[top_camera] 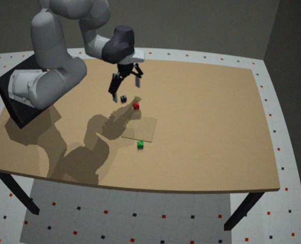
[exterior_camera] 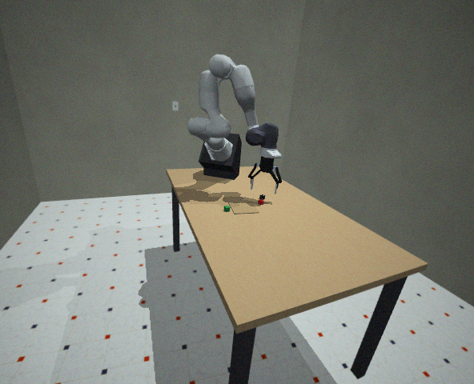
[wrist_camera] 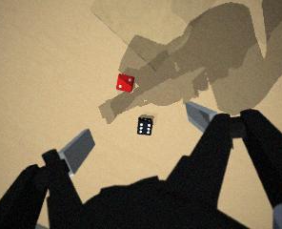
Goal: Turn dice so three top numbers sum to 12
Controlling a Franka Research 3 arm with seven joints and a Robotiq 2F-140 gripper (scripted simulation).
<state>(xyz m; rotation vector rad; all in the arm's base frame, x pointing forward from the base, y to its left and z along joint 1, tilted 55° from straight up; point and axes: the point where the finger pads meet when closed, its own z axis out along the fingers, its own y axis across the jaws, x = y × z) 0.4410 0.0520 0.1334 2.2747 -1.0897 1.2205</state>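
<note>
Now: the black die 10 mm behind my hand, 20 mm to the left of it and 60 mm below it. The rest, counted from my hand: tan mat 180 mm to the right, 70 mm below; then green die 30 mm behind, 280 mm to the right, 60 mm below; then red die 30 mm ahead, 50 mm to the right, 60 mm below.
</note>
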